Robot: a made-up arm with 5 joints. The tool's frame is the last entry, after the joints.
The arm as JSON. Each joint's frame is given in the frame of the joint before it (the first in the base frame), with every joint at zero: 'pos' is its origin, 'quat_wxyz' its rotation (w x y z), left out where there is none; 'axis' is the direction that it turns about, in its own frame. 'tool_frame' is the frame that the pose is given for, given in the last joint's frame.
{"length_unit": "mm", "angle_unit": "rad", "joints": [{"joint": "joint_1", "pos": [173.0, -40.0, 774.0], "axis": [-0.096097, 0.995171, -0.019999]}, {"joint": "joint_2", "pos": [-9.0, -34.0, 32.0], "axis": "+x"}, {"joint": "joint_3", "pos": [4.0, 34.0, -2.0], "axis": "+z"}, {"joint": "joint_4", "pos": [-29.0, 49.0, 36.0], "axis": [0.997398, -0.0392, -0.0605]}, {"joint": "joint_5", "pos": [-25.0, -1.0, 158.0], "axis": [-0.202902, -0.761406, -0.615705]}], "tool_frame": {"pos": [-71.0, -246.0, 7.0], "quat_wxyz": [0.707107, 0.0, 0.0, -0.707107]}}
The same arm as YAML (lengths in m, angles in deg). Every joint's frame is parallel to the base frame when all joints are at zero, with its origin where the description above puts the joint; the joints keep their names.
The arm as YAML. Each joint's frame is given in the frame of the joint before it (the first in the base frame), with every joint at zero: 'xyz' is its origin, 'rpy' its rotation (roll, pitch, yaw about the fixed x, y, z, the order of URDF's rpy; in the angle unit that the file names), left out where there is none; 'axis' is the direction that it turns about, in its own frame. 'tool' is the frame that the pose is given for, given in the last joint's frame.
units:
  length: m
  angle: deg
joints:
  - name: joint_1
    type: revolute
    origin:
      xyz: [0.173, -0.04, 0.774]
    axis: [-0.096097, 0.995171, -0.019999]
  - name: joint_2
    type: revolute
    origin:
      xyz: [-0.009, -0.034, 0.032]
    axis: [1.0, 0.0, 0.0]
  - name: joint_3
    type: revolute
    origin:
      xyz: [0.004, 0.034, -0.002]
    axis: [0.0, 0.0, 1.0]
  - name: joint_4
    type: revolute
    origin:
      xyz: [-0.029, 0.049, 0.036]
    axis: [0.997398, -0.0392, -0.0605]
  - name: joint_5
    type: revolute
    origin:
      xyz: [-0.025, -0.001, 0.158]
    axis: [-0.202902, -0.761406, -0.615705]
tool:
  origin:
    xyz: [-0.071, -0.246, 0.007]
    rpy: [0.0, 0.0, -90.0]

